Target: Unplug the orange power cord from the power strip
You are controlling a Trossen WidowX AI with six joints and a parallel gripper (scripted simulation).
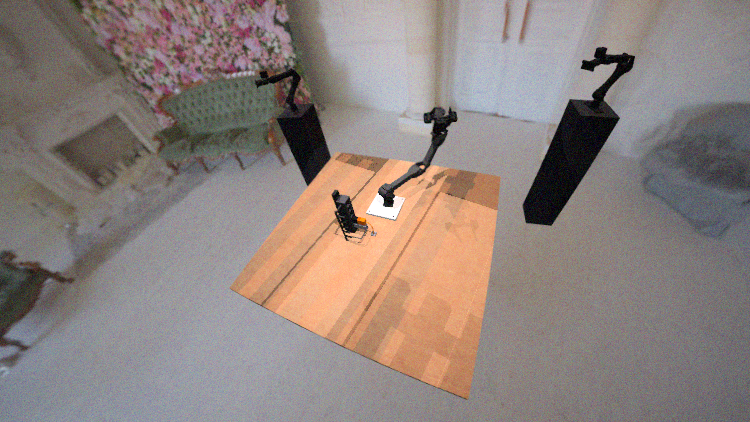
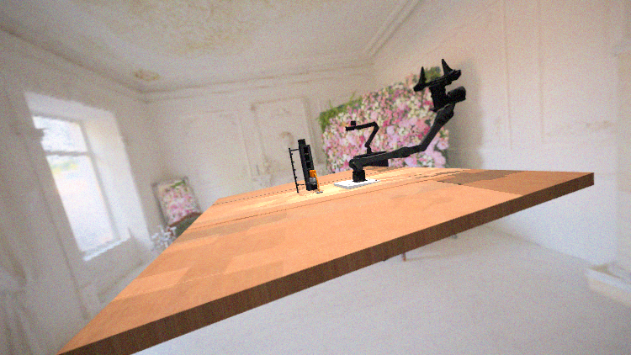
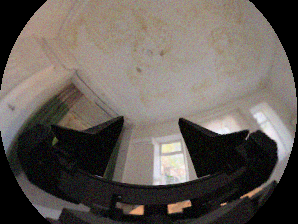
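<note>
The orange plug is 51 cm ahead of my gripper tip, 41 cm to the right of it and 41 cm below it.
</note>
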